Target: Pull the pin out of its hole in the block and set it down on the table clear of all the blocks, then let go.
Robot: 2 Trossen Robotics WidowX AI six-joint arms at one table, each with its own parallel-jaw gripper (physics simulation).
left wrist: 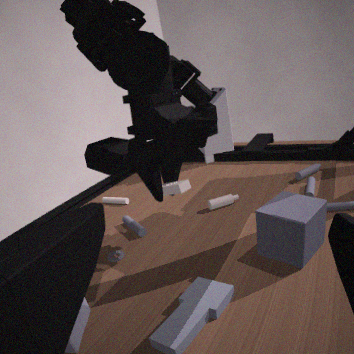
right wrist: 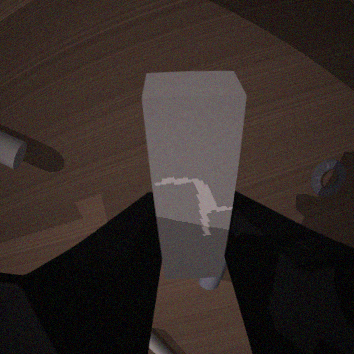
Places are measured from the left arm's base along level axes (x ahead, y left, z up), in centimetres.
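Pixels of known places: left gripper, fingertip midpoint: [left wrist: 223, 222]; right gripper, fingertip midpoint: [left wrist: 164, 197] [right wrist: 189, 203]; right arm's base, origin of the base link: [left wrist: 206, 100].
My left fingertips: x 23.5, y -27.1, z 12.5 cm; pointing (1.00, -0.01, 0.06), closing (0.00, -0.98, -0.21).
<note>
For each thing: its middle in the pictures, then the offset to it from my left fingertips.
- pale rectangular bar, body centre: [right wrist: 192, 199] [left wrist: 168, 188] dy +5.3, dx +28.0, dz -9.0 cm
- grey cube-shaped block, body centre: [left wrist: 292, 227] dy -9.2, dx +20.6, dz -13.5 cm
- grey stepped block, body centre: [left wrist: 191, 314] dy +3.3, dx +11.2, dz -15.8 cm
- ring, body centre: [right wrist: 328, 177] [left wrist: 115, 255] dy +13.8, dx +24.1, dz -16.4 cm
- grey cylinder, body centre: [left wrist: 133, 224] dy +12.4, dx +31.7, dz -15.8 cm
- white cylinder, body centre: [right wrist: 158, 348] [left wrist: 114, 199] dy +18.5, dx +43.8, dz -15.9 cm
- stepped pale peg, body centre: [left wrist: 223, 200] dy -2.3, dx +36.1, dz -15.7 cm
My right gripper [left wrist: 164, 197] [right wrist: 189, 203] is shut on the pin, a pale rectangular bar [left wrist: 181, 187] [right wrist: 195, 135] that sticks out between the fingertips. The pin is apart from the grey cube-shaped block [left wrist: 280, 230], which stands at the right in the left wrist view. No hole shows on the faces of this block that I can see. How far the pin is above the table is hard to tell. My left gripper [left wrist: 223, 222] is open, with nothing between its fingers. A grey stepped block [left wrist: 187, 320] lies low in the left wrist view.
A ring [left wrist: 111, 258] [right wrist: 318, 175] and a grey cylinder [left wrist: 134, 226] lie left of the stepped block. A white cylinder [left wrist: 115, 201] and a stepped pale peg [left wrist: 221, 202] lie farther back. Several grey cylinders [left wrist: 308, 172] lie behind the cube. A dark rail [left wrist: 280, 153] edges the table.
</note>
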